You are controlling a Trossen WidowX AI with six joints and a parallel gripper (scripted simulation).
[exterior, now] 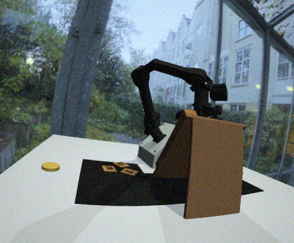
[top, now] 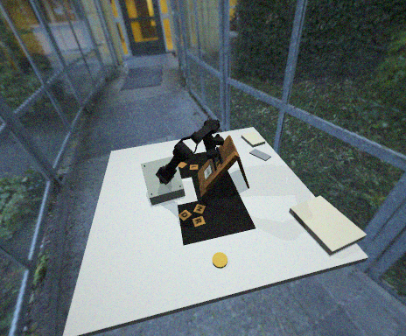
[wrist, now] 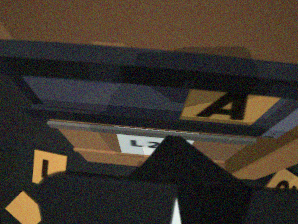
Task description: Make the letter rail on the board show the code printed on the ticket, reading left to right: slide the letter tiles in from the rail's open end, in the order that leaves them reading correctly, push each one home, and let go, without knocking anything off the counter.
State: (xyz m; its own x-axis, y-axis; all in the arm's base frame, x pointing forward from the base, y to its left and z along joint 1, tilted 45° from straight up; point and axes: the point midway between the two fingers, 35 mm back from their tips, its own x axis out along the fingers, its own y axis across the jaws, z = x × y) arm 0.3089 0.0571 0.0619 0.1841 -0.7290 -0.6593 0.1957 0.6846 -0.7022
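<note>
Now: gripper tip 170 mm past the orange tile marked 2, 190 mm to the left of it and 190 mm above it. From my gripper tip the other things lie so: orange tile marked l 90 mm behind, 190 mm to the left, 190 mm below; black mat 110 mm behind, 20 mm to the right, 190 mm below; white ticket 40 mm behind, 10 mm to the left, 100 mm below.
</note>
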